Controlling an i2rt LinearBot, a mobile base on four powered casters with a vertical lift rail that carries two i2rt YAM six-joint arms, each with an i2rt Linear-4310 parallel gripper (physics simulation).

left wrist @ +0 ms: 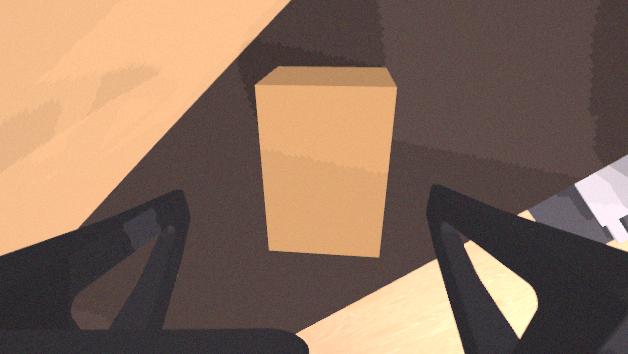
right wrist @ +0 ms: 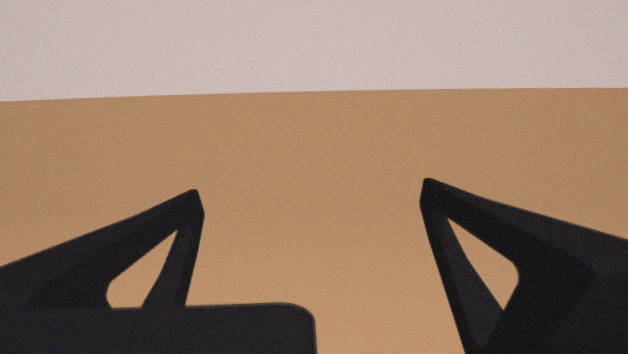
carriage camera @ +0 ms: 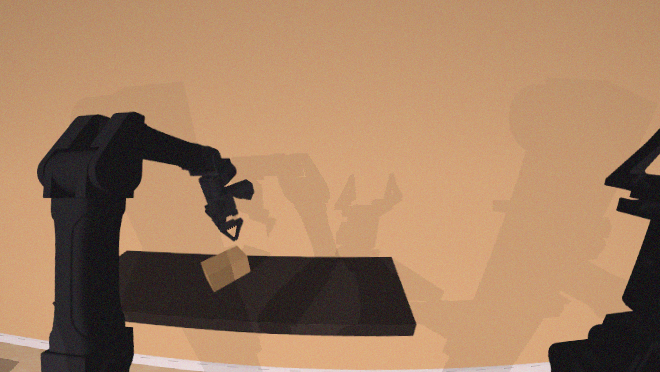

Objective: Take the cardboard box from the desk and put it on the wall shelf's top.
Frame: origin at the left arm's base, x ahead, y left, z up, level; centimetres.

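Where they show: left gripper, fingertip midpoint: (left wrist: 307, 200) (carriage camera: 229, 232); right gripper, fingertip midpoint: (right wrist: 311, 196).
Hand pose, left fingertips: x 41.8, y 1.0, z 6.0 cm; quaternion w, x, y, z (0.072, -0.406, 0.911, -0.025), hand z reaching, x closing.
Note:
After its pixels a point has its place.
The cardboard box (carriage camera: 226, 268) @[y 1.1, x 35.7, z -3.3 cm] (left wrist: 326, 167) @[y 2.7, x 39.7, z -2.6 cm], plain tan, rests on the dark wall shelf's top (carriage camera: 385, 300) @[y -48.1, x 29.9, z -9.5 cm] (left wrist: 480, 85) @[y -8.1, x 35.3, z -9.5 cm], left of the shelf's middle in the carriage camera. My left gripper (carriage camera: 234, 239) @[y 1.0, x 41.8, z 6.0 cm] (left wrist: 307, 200) @[y 1.0, x 41.8, z 6.0 cm] is open and hangs a little above the box, apart from it; in the left wrist view the box shows between and beyond the spread fingertips. My right gripper (right wrist: 311, 196) @[y -66.7, x 4.0, z 43.3 cm] is open and empty, facing the wall; in the carriage camera part of it shows at the right edge. The desk does not show in the carriage camera.
The tan wall (carriage camera: 425, 125) @[y -60.1, x 48.3, z 38.1 cm] (right wrist: 310, 140) @[y -64.9, x 48.3, z 111.2 cm] stands behind the shelf, with shadows of the arms on it. The left arm's upright link (carriage camera: 87, 275) @[y -2.0, x 5.9, z 23.9 cm] covers the shelf's left end. A white skirting strip (carriage camera: 165, 361) @[y 68.7, x 48.6, z -92.3 cm] runs along the floor below.

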